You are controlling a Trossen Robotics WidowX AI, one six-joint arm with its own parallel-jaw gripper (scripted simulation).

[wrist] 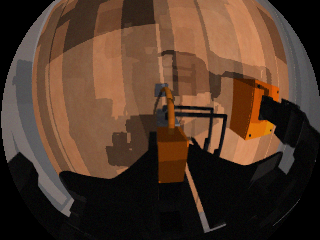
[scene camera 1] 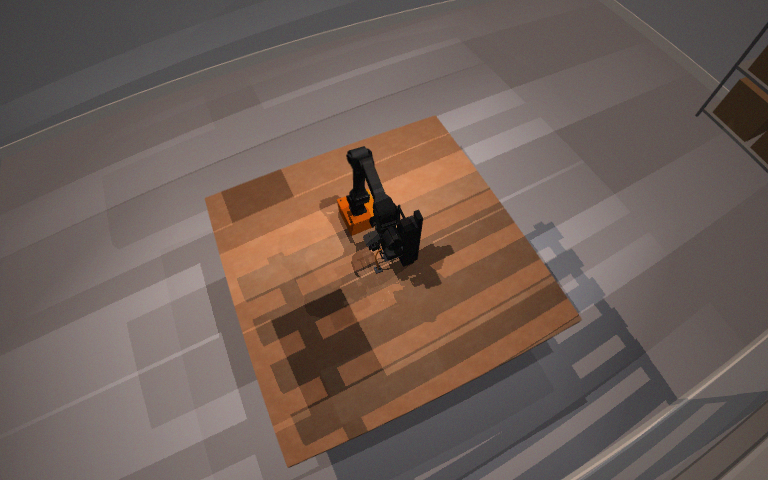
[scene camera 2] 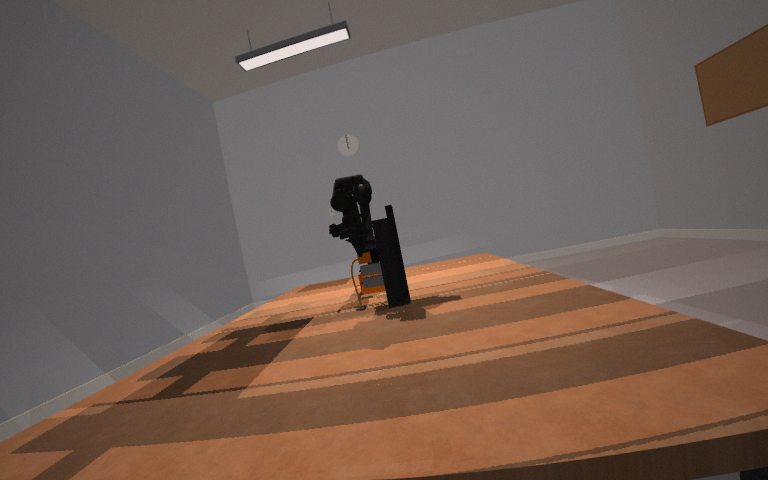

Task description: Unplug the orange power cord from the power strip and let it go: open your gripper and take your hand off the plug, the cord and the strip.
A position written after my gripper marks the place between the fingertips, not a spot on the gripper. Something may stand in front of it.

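Note:
You'd find my gripper (scene camera 2: 361,256) here, and the wrist view has the gripper too (wrist: 171,149). There's also an orange plug (wrist: 173,149) that I can see.

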